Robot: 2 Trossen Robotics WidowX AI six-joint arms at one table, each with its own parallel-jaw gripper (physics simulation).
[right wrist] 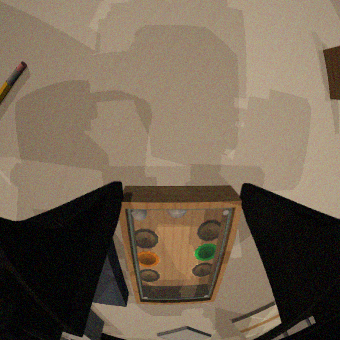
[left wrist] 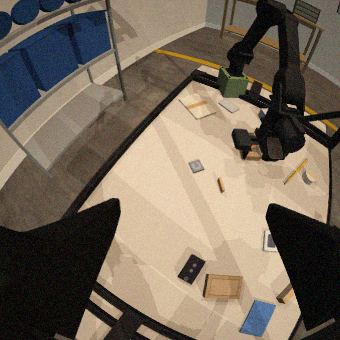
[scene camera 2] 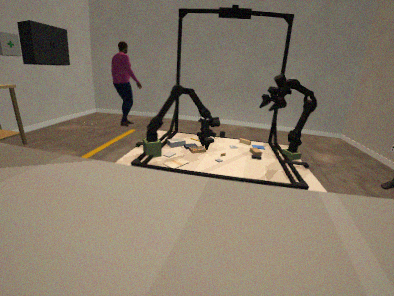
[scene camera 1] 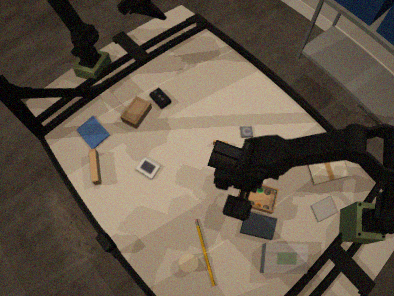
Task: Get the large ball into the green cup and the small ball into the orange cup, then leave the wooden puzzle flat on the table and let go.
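Places are measured from the left arm's base along level axes (x right, y back, z down), in centimetres.
Where they show: left gripper, between the fingertips: [left wrist: 197,209] [scene camera 2: 264,109] [scene camera 1: 174,7]; right gripper, between the fingertips: [right wrist: 183,190] [left wrist: 252,158] [scene camera 2: 204,148] [scene camera 1: 238,189]; left arm's base, origin of its link: [scene camera 2: 292,151] [scene camera 1: 90,59]; right arm's base, origin of its link: [left wrist: 234,72] [scene camera 2: 151,140] [scene camera 1: 371,220].
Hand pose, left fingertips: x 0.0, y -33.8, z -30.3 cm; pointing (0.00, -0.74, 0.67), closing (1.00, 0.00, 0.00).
Note:
Each offset is from my left fingertips to the top centre of the thing. "spot": to the spot under its first point.
The wooden puzzle {dx +23.8, dy -33.0, dz +33.2 cm} [right wrist: 175,287] [scene camera 1: 270,200] [scene camera 2: 197,149] is a shallow tray under a clear cover. In the right wrist view the orange cup {spot: dx +25.8, dy -32.3, dz +33.5 cm} [right wrist: 148,258] is at its left and the green cup {spot: dx +22.1, dy -31.6, dz +33.5 cm} [right wrist: 205,251] at its right. The small ball {dx +26.4, dy -29.4, dz +34.2 cm} [right wrist: 138,215] lies by the top left corner and the large ball {dx +24.2, dy -28.8, dz +33.8 cm} [right wrist: 177,213] along the same end wall, both outside the cups. My right gripper [right wrist: 183,190] [scene camera 2: 206,144] is shut on the puzzle's end, one finger on each side. I cannot tell whether it is lifted. My left gripper [left wrist: 197,209] [scene camera 2: 263,103] is open and empty, high away from the puzzle.
A dark blue box {dx +31.4, dy -35.9, dz +33.6 cm} [scene camera 1: 258,226] lies close beside the puzzle, and a clear case {dx +38.2, dy -45.5, dz +31.4 cm} [scene camera 1: 286,258] beyond it. A pencil {dx +43.0, dy -24.8, dz +34.7 cm} [scene camera 1: 204,252], a round pale piece {dx +47.2, dy -21.8, dz +32.8 cm} [scene camera 1: 188,263], a white framed square {spot: dx +26.6, dy -1.8, dz +34.6 cm} [scene camera 1: 148,167], a brown box {dx +11.8, dy +9.2, dz +32.6 cm} [scene camera 1: 136,111] and a blue square {spot: dx +22.7, dy +19.4, dz +34.8 cm} [scene camera 1: 93,132] lie farther off.

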